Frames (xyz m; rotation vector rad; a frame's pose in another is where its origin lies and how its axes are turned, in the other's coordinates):
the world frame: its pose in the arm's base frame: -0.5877 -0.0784 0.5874 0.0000 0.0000 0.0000
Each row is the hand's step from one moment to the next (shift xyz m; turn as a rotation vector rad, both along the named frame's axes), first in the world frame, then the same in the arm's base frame.
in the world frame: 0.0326 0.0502 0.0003 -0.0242 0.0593 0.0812
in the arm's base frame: 0.0326 0.0502 0.0003 -0.0242 0.0593 0.0812
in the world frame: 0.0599 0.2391 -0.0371 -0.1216 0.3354 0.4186
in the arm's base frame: 0.0599 0.2391 -0.0371 -0.1216 0.3354 0.4186
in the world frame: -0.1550 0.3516 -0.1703 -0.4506 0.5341 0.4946
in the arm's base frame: -0.1550 0.3516 -0.1703 -0.4506 0.5341 0.4946
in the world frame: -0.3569 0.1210 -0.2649 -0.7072 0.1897 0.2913
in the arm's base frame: -0.3569 0.1210 -0.2649 -0.7072 0.1897 0.2913
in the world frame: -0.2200 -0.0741 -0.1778 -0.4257 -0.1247 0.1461
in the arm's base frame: -0.2200 -0.0741 -0.1778 -0.4257 -0.1247 0.1461
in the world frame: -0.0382 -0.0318 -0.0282 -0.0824 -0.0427 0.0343
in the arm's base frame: -0.0382 -0.0318 -0.0282 -0.0824 -0.0427 0.0343
